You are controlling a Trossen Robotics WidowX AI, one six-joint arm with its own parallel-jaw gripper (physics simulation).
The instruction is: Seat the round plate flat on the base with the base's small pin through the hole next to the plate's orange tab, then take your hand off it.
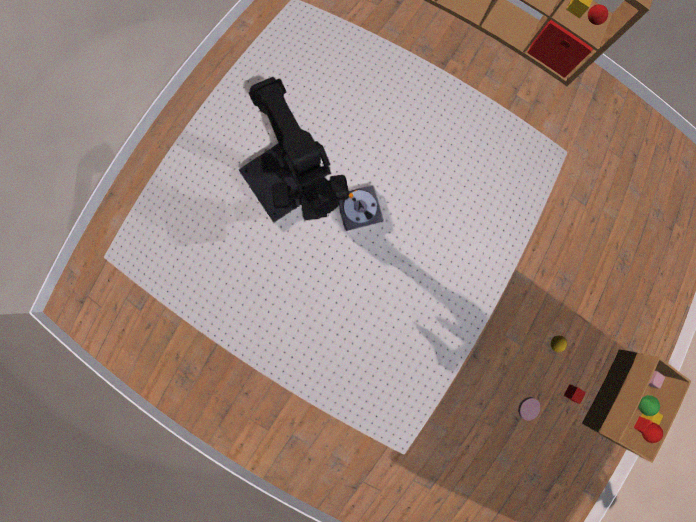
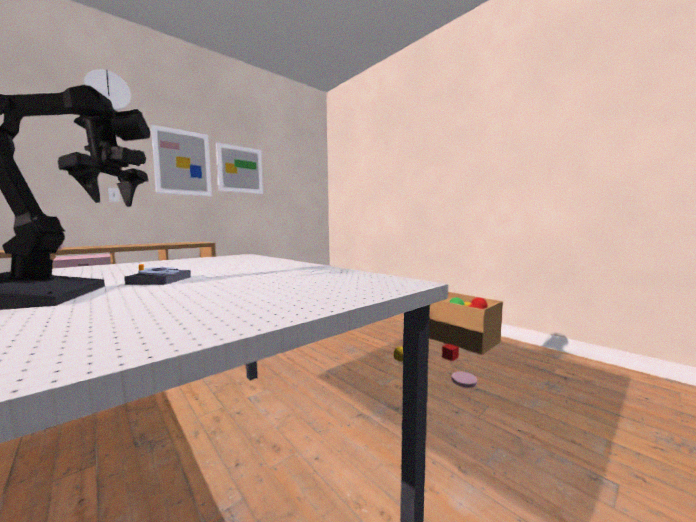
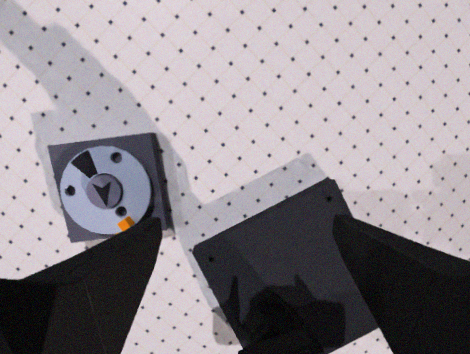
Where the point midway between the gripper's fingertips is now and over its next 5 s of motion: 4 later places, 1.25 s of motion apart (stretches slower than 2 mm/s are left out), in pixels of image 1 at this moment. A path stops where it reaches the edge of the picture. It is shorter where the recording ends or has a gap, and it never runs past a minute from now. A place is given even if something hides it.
My gripper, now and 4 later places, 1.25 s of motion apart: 311,204; 357,197; 357,196; 352,195; 352,196
